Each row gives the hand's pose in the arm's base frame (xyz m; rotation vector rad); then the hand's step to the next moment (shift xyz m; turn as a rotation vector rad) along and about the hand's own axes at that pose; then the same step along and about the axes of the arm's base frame.
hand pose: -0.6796 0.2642 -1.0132 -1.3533 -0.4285 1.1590
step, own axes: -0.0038 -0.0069 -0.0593 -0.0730 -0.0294 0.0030
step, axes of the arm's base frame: 0.0493 -0.0331 -0.0069 -0.0221 -0.0533 0.0536
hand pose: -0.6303 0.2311 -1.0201 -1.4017 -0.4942 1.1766
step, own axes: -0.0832 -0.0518 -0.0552 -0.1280 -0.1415 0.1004
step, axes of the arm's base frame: 0.0309 -0.0851 0.0667 -0.0898 -0.0264 0.1942
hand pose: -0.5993 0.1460 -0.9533 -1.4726 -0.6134 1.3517
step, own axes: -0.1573 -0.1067 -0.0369 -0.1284 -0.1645 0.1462
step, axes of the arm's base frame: 0.0228 -0.1097 0.1579 -0.1270 -0.0033 0.2209
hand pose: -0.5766 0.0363 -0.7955 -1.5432 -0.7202 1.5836
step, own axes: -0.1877 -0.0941 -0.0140 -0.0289 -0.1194 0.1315
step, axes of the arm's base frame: 0.0172 -0.1107 0.1782 -0.1136 0.0550 0.1283
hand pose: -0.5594 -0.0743 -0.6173 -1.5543 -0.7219 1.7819
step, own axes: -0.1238 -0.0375 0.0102 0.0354 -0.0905 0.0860
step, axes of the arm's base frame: 0.0042 -0.0721 0.1078 -0.0771 0.0859 0.0593
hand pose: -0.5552 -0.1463 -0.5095 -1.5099 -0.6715 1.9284
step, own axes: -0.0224 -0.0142 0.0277 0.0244 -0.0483 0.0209
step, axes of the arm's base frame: -0.0209 -0.0070 0.0314 -0.0178 0.0505 0.0223
